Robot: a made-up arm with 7 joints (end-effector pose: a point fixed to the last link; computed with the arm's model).
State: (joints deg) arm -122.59 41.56 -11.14 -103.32 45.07 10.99 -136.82
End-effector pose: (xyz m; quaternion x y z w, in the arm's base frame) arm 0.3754 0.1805 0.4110 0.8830 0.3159 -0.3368 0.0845
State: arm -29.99 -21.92 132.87 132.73 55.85 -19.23 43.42
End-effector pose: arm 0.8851 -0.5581 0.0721 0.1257 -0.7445 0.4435 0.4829
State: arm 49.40 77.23 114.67 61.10 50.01 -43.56 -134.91
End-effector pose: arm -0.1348 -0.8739 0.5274 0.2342 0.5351 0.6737 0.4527
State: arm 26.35 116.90 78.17 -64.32 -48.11 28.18 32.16
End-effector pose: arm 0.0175 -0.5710 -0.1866 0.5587 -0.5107 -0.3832 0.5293
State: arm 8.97 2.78 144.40 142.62 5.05 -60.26 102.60
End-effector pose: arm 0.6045 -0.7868 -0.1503 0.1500 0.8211 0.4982 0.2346
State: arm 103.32 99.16 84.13 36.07 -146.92 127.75 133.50
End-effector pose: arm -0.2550 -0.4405 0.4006 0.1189 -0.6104 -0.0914 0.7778
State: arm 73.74 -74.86 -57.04 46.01 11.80 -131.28 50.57
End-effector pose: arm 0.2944 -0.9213 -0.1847 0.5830 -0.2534 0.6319 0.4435
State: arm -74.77 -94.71 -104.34 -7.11 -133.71 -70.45 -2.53
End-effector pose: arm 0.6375 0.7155 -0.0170 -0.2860 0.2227 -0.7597 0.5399
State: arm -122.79 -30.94 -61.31 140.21 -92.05 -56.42 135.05
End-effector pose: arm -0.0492 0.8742 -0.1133 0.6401 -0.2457 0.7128 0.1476
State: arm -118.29 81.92 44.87 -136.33 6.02 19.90 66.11
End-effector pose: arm 0.6071 0.1829 0.1738 -0.2330 0.5498 0.3948 0.6983
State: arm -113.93 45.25 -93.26 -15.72 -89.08 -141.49 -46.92
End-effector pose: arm 0.1651 0.2305 0.2403 -0.8710 -0.4292 0.2138 0.1064
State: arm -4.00 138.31 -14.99 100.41 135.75 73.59 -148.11
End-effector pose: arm 0.1655 0.0656 0.2080 0.0527 -0.8948 -0.0269 0.4425
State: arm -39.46 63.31 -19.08 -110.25 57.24 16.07 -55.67
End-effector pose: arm 0.0471 -0.4429 0.1484 0.8812 -0.0280 -0.3932 0.2611
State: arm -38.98 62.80 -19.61 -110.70 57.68 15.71 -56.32
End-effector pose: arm 0.0412 -0.4388 0.1514 0.8824 -0.0358 -0.3946 0.2538
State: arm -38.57 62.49 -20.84 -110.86 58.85 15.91 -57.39
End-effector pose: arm 0.0347 -0.4349 0.1530 0.8845 -0.0433 -0.3959 0.2429
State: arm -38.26 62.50 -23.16 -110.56 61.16 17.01 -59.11
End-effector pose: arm 0.0272 -0.4314 0.1525 0.8879 -0.0501 -0.3971 0.2267
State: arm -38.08 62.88 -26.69 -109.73 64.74 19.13 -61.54
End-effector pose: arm 0.0189 -0.4284 0.1504 0.8920 -0.0559 -0.3989 0.2053
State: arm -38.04 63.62 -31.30 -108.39 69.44 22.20 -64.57
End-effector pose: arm 0.0100 -0.4256 0.1477 0.8955 -0.0605 -0.4022 0.1807
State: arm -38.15 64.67 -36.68 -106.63 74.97 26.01 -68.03
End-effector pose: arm 0.0011 -0.4227 0.1458 0.8972 -0.0642 -0.4084 0.1552
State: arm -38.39 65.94 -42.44 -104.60 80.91 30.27 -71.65
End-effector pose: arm -0.0075 -0.4190 0.1457 0.8962 -0.0678 -0.4183 0.1312
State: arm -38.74 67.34 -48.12 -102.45 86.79 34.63 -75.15
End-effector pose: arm -0.0153 -0.4145 0.1475 0.8924 -0.0715 -0.4317 0.1103
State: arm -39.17 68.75 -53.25 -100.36 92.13 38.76 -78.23
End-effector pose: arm -0.0216 -0.4095 0.1507 0.8861 -0.0753 -0.4476 0.0937
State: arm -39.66 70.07 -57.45 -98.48 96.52 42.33 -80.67
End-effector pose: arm -0.0260 -0.4048 0.1542 0.8789 -0.0785 -0.4634 0.0821
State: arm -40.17 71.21 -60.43 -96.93 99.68 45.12 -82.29
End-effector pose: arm -0.0282 -0.4018 0.1570 0.8720 -0.0796 -0.4771 0.0759
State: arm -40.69 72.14 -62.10 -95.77 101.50 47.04 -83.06
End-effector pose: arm -0.0280 -0.4012 0.1583 0.8667 -0.0779 -0.4870 0.0748
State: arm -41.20 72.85 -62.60 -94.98 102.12 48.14 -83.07
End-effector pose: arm -0.0258 -0.4033 0.1581 0.8636 -0.0733 -0.4926 0.0784
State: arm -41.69 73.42 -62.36 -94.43 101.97 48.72 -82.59
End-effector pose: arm -0.0224 -0.4070 0.1568 0.8620 -0.0668 -0.4953 0.0848
